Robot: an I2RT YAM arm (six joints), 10 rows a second.
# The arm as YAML. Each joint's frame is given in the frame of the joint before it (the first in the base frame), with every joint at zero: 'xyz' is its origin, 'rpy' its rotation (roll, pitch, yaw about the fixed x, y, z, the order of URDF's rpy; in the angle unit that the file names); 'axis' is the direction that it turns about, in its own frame. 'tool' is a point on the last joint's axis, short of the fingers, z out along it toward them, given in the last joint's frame.
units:
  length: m
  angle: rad
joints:
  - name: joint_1
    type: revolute
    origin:
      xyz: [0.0, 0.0, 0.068]
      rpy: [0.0, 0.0, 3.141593]
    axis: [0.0, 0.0, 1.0]
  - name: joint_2
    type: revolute
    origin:
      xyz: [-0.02, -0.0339, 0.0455]
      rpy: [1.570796, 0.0, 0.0]
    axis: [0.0, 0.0, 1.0]
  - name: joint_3
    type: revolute
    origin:
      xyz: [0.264, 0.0, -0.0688]
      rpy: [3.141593, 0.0, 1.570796]
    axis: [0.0, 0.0, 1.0]
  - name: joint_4
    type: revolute
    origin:
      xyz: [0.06, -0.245, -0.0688]
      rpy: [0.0, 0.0, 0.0]
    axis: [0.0, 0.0, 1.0]
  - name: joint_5
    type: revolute
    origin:
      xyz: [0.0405, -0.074, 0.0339]
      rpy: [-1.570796, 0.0, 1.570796]
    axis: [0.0, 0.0, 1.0]
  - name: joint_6
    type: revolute
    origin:
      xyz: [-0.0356, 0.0, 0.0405]
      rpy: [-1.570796, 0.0, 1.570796]
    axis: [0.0, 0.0, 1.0]
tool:
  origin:
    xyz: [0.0, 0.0, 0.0]
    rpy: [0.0, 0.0, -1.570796]
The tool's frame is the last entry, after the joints.
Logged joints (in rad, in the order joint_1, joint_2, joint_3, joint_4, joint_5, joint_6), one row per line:
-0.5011, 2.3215, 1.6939, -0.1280, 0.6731, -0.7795
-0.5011, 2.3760, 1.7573, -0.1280, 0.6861, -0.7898
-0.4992, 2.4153, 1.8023, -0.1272, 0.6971, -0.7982
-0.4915, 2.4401, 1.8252, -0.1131, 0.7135, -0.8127
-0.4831, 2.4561, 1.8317, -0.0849, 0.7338, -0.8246
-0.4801, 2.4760, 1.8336, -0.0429, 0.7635, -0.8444
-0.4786, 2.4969, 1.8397, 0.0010, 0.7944, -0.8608
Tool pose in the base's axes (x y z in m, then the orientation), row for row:
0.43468, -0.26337, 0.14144, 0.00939, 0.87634, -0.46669, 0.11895
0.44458, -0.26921, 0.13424, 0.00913, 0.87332, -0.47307, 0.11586
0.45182, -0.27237, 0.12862, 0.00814, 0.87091, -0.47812, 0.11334
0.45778, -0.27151, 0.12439, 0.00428, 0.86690, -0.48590, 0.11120
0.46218, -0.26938, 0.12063, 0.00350, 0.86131, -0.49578, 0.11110
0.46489, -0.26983, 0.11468, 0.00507, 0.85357, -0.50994, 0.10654
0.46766, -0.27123, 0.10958, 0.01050, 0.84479, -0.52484, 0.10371
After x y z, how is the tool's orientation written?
As a quaternion, x y z w.
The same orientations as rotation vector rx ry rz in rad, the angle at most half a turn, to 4 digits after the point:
0.0275, 2.5623, -1.3645
0.0267, 2.5580, -1.3857
0.0239, 2.5547, -1.4025
0.0126, 2.5460, -1.4271
0.0103, 2.5298, -1.4562
0.0149, 2.5137, -1.5017
0.0310, 2.4919, -1.5481

